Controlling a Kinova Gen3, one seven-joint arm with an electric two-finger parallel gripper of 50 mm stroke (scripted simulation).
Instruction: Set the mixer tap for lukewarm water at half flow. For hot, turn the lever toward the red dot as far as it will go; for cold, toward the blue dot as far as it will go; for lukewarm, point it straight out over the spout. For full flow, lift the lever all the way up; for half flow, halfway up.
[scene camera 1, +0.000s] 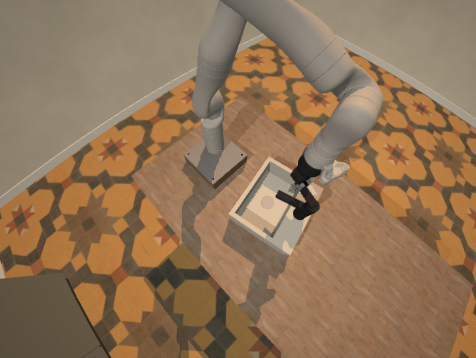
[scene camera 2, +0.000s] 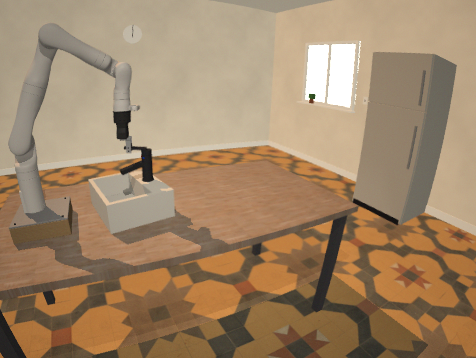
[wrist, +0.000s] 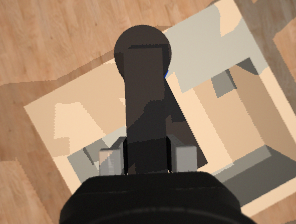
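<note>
A sink basin (wrist: 229, 96) and a black lever (wrist: 143, 68) are visible to me, together with my gripper (wrist: 146, 148).
</note>
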